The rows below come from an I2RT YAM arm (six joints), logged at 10 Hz.
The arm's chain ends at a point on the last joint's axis. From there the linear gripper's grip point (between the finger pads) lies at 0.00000 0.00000 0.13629 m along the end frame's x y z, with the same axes.
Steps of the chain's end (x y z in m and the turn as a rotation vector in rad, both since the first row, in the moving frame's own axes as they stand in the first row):
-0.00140 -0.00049 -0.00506 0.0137 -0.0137 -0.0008
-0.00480 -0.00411 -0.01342 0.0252 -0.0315 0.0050
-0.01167 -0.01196 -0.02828 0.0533 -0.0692 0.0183
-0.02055 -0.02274 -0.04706 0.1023 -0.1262 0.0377
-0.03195 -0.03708 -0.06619 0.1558 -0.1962 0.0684
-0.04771 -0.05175 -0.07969 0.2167 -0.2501 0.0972
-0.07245 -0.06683 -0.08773 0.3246 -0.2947 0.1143
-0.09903 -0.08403 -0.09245 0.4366 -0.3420 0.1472
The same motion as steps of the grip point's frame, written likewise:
-0.00327 -0.00236 -0.00509 0.0137 -0.0137 -0.0008
-0.00908 -0.00755 -0.01353 0.0252 -0.0315 0.0050
-0.02102 -0.01930 -0.02880 0.0533 -0.0692 0.0183
-0.03741 -0.03694 -0.04885 0.1023 -0.1262 0.0377
-0.05767 -0.05899 -0.07044 0.1558 -0.1962 0.0684
-0.07970 -0.08234 -0.08708 0.2167 -0.2501 0.0972
-0.10877 -0.11183 -0.10061 0.3246 -0.2947 0.1143
-0.13886 -0.14366 -0.11284 0.4366 -0.3420 0.1472

